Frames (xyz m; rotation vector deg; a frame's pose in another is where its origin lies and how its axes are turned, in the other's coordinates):
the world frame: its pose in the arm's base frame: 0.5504 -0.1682 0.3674 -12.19 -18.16 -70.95
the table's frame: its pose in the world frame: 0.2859 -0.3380 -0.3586 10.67 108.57 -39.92
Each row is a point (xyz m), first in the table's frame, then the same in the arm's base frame.
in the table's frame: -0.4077 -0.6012 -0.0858
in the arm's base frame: -0.1130 -0.4261 0.6430
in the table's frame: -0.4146 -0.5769 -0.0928
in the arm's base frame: -0.0869 -0.4257 0.6449
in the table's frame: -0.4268 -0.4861 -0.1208
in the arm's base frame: 0.0086 -0.4219 0.6387
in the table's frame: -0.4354 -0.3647 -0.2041
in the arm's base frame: 0.1465 -0.3722 0.6220
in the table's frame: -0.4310 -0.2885 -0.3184
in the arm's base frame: 0.2468 -0.2807 0.6008
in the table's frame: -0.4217 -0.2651 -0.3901
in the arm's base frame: 0.2854 -0.2170 0.5859
